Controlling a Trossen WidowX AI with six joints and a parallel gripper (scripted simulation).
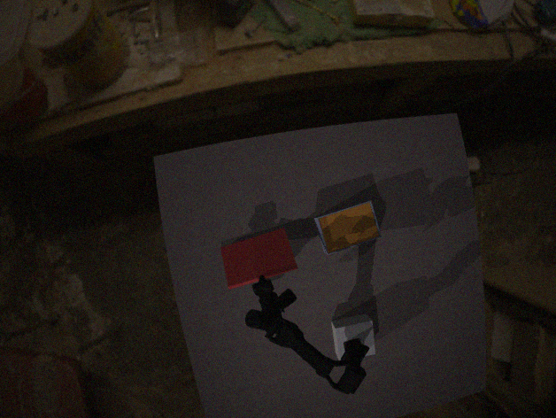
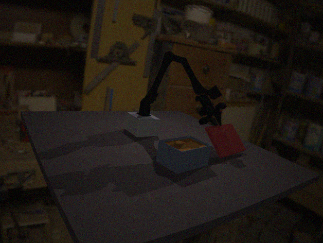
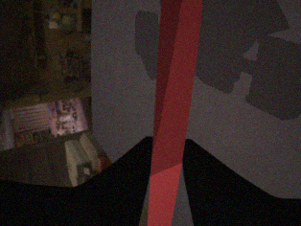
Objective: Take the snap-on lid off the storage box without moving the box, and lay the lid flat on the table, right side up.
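The red lid is 6 cm ahead of my gripper tip and 5 cm below it. Also, from my gripper tip: blue storage box: 9 cm ahead, 34 cm to the right, 8 cm below.
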